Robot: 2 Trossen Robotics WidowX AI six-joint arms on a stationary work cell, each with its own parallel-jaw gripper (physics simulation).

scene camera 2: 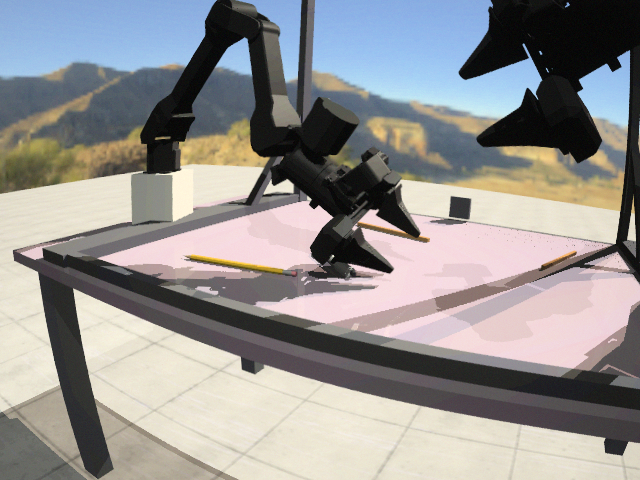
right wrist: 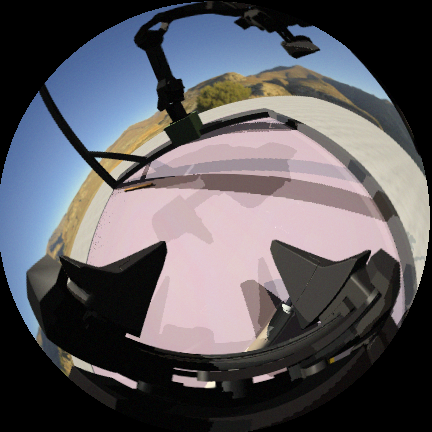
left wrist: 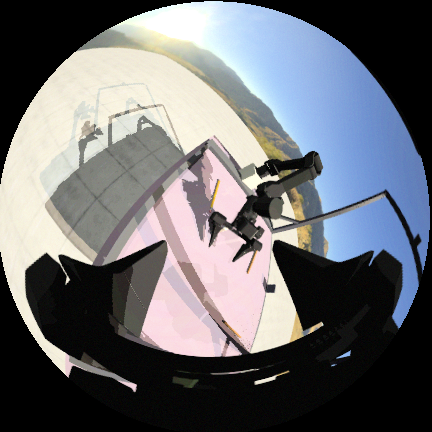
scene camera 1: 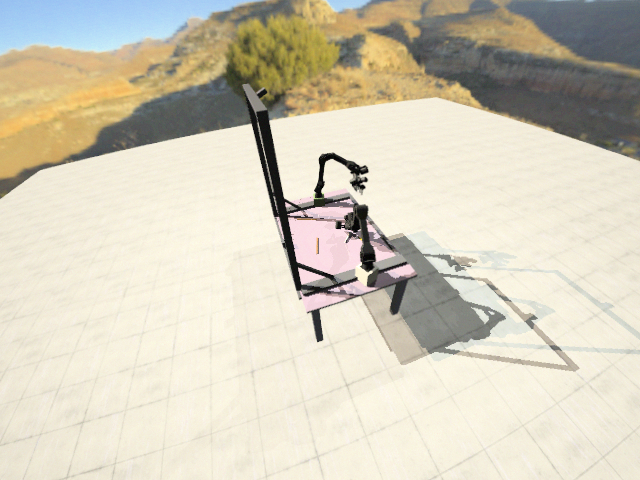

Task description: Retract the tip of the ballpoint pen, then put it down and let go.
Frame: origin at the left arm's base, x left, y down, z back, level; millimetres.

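Seen in the pictures: left gripper, fingertip midpoint: [scene camera 2: 469,106] [left wrist: 221,246] [scene camera 1: 359,193]; right gripper, fingertip midpoint: [scene camera 2: 406,252] [right wrist: 219,246] [left wrist: 220,254] [scene camera 1: 342,226]; left arm's base at its link origin: [right wrist: 179,118] [left wrist: 199,387] [scene camera 1: 318,195]; right arm's base at its link origin: [scene camera 2: 162,171] [left wrist: 258,172] [scene camera 1: 367,266].
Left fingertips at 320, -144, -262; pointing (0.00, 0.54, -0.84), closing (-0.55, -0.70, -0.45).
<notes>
Offsets run from my left fingertips to a thing's top centre, as dx, dy, dz.
The ballpoint pen {-128, +213, -259} [scene camera 2: 339,269] [right wrist: 266,335] is a short greyish-white and dark stick on the pink table, partly hidden behind and beneath a finger of my right gripper. Whether its tip is out cannot be told. My right gripper [scene camera 2: 405,253] [left wrist: 220,254] [right wrist: 219,246] is open, low over the table, with nothing between its fingers. In the right wrist view the pen lies beside and below the right-hand finger, outside the middle of the gap. My left gripper [scene camera 2: 470,107] [left wrist: 221,246] is open and empty, high above the table.
A yellow pencil {-12, +220, -343} [scene camera 2: 237,264] [left wrist: 215,194] lies near the pen. An orange pencil {-373, +221, -318} [scene camera 1: 317,245] [scene camera 2: 392,231] lies behind the right gripper. Another orange pencil {-442, +221, +24} [scene camera 2: 558,260] [right wrist: 139,187] lies near the frame's foot. A black frame [scene camera 1: 272,155] rises along one table edge.
</notes>
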